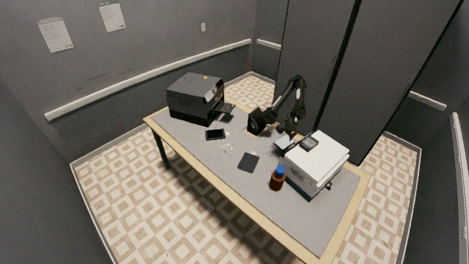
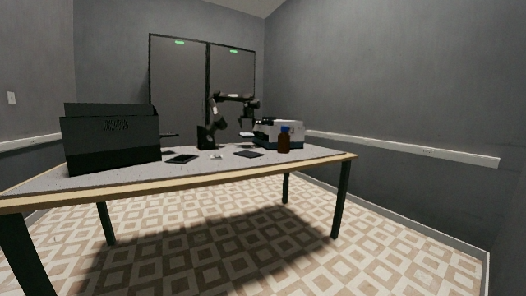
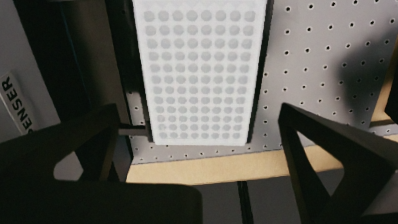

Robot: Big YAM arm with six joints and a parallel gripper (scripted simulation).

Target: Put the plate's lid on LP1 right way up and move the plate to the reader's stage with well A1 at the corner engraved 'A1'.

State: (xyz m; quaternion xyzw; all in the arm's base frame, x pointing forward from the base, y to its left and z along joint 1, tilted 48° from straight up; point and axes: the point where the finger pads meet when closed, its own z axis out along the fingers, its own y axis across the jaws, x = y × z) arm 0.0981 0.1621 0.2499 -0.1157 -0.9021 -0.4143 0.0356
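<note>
Now: the white multi-well plate 6 cm below my hand. Round my hand: LP1 label (11 cm ahead, 45 cm to the right, 16 cm below); then dark flat pad (26 cm ahead, 13 cm to the right, 15 cm below); then brown capped bottle (30 cm ahead, 12 cm to the left, 4 cm below).
</note>
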